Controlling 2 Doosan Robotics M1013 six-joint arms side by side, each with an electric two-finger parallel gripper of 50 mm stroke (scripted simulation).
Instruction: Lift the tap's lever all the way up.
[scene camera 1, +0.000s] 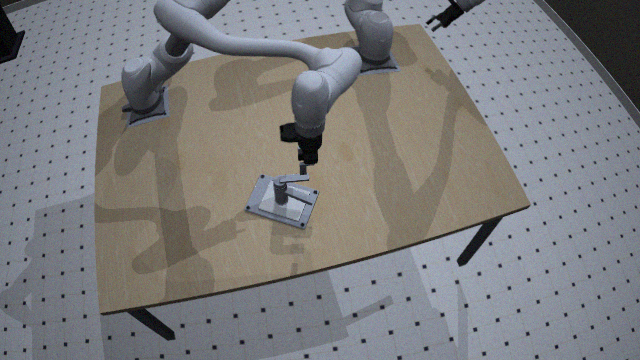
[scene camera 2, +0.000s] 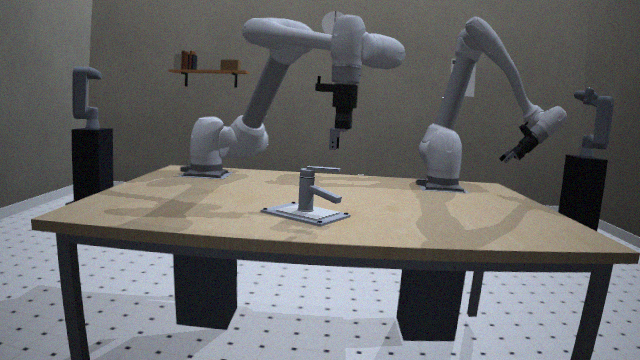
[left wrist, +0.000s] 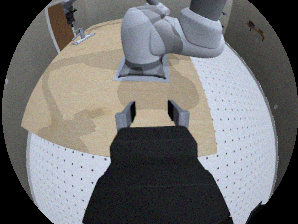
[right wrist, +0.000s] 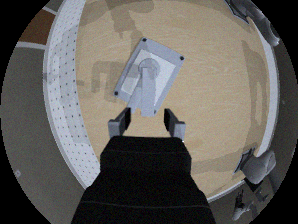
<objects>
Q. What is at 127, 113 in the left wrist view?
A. The left gripper.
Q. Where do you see the right gripper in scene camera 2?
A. At 334, 148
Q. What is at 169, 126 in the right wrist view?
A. The right gripper.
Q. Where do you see a plate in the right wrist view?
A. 151, 46
</objects>
